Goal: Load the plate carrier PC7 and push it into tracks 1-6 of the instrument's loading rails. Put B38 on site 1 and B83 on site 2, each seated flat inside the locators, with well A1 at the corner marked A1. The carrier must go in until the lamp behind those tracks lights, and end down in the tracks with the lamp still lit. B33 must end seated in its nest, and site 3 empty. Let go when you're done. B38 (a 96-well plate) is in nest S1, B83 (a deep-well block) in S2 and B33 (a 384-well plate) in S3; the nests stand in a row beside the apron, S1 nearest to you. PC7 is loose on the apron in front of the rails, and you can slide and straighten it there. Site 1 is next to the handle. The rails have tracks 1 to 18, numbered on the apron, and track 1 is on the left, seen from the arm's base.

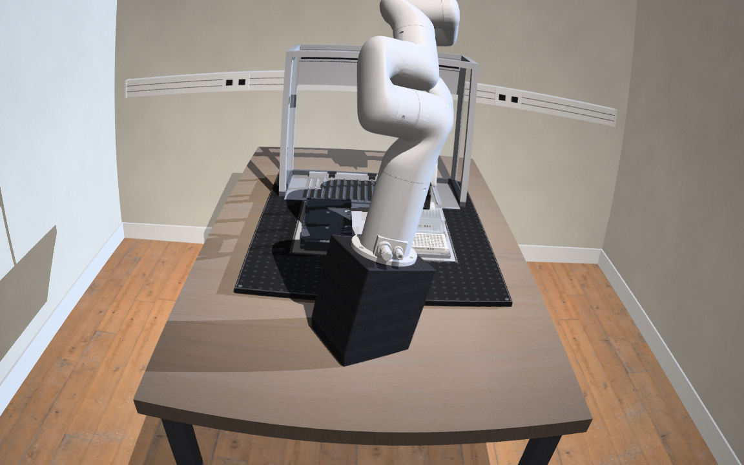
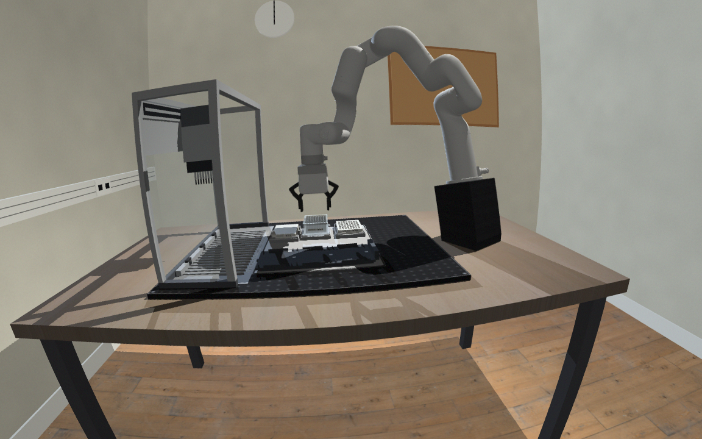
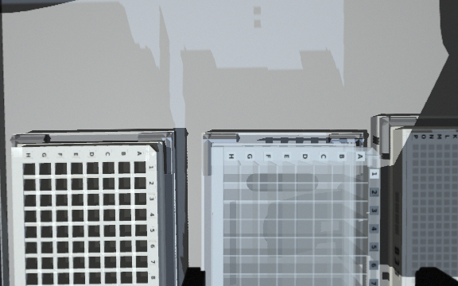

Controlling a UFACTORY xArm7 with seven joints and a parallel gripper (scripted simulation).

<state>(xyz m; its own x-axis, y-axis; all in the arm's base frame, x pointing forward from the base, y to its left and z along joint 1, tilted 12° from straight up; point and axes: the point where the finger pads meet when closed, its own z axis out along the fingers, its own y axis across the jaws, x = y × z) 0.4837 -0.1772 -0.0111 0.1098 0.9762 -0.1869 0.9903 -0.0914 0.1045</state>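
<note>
Right now my hand is 90 mm above the nest S2. Round my hand: 96-well plate B38 (110 mm behind, 70 mm below, 10 mm to the left); plate carrier PC7 (250 mm to the left, 80 mm below, 30 mm ahead); nest S1 (110 mm behind, 90 mm below, 10 mm to the left).
</note>
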